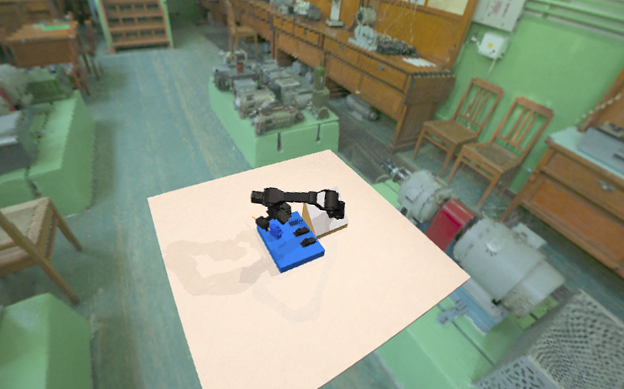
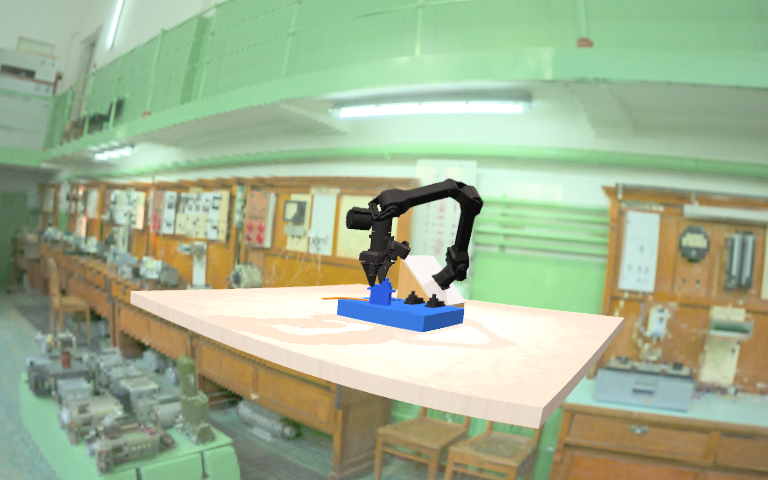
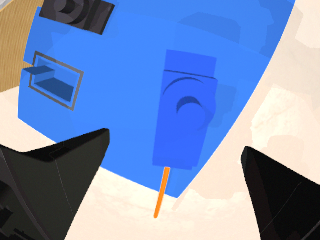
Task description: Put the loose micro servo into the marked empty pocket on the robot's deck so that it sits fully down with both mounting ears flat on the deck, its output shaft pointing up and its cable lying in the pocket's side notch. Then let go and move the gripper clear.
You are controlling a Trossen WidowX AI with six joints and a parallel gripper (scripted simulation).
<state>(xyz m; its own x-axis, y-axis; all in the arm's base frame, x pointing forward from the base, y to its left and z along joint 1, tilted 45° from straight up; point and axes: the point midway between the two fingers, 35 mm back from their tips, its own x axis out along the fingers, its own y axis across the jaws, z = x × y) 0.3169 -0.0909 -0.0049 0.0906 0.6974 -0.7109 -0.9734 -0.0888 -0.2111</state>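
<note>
My gripper tip is 2 cm past the blue deck, 5 cm to the right of it and 8 cm above it.
</note>
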